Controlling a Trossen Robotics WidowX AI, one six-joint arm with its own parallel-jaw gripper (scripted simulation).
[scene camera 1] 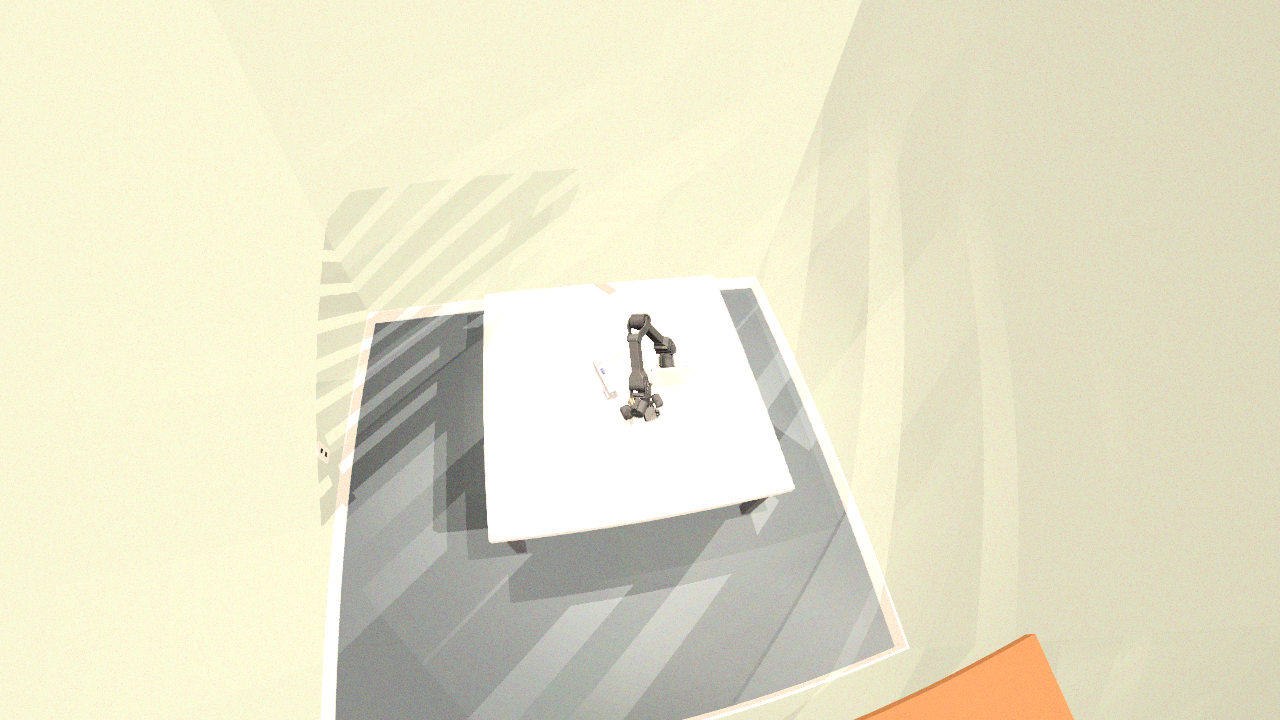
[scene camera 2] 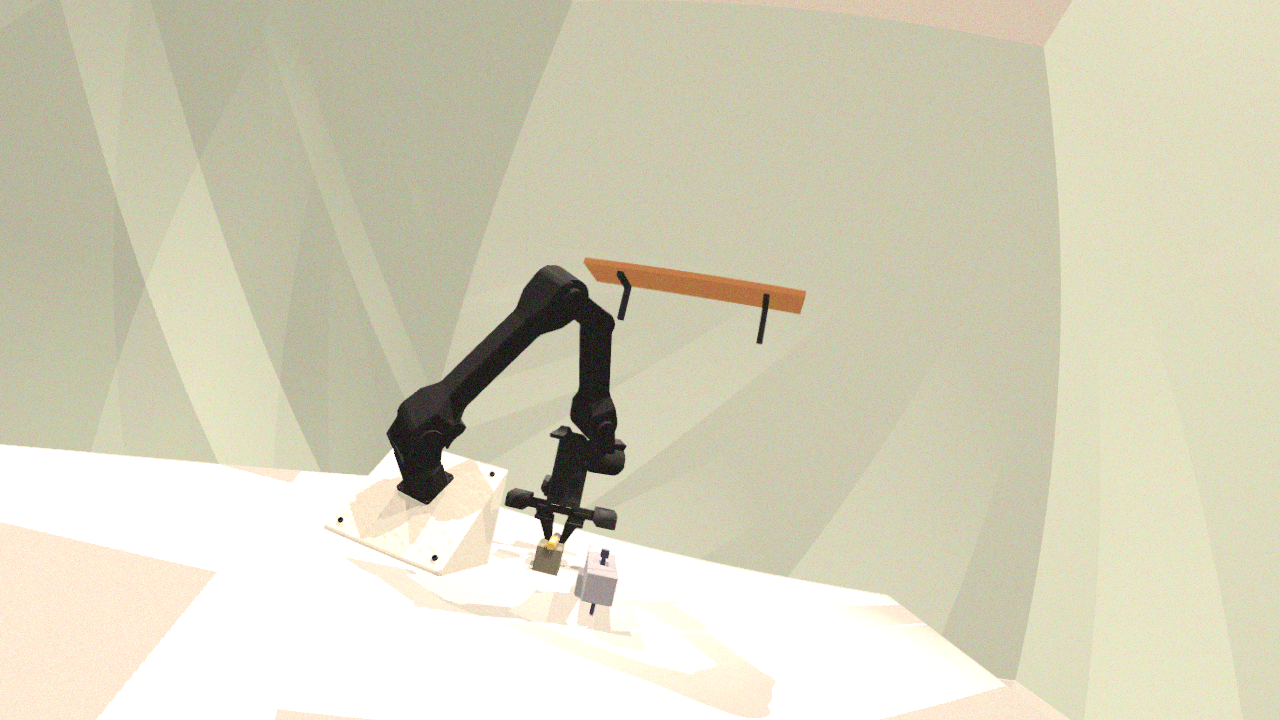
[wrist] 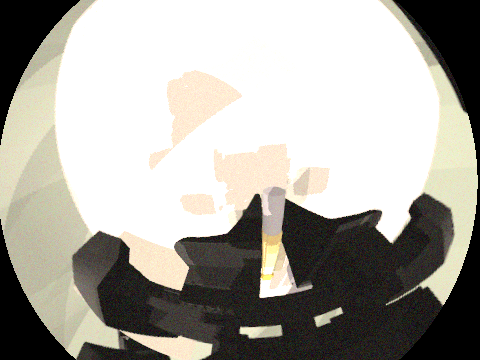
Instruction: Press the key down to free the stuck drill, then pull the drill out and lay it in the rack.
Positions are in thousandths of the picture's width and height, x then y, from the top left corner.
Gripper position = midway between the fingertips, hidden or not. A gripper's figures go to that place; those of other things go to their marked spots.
Scene:
The gripper (scene camera 2: 431,774): 96 cm from the lens. A rack (scene camera 2: 427,780): 87 cm from the lens. A light grey box (scene camera 2: 465,810): 64 cm from the lens. The marked spots on the rack and the light grey box are 24 cm apart.

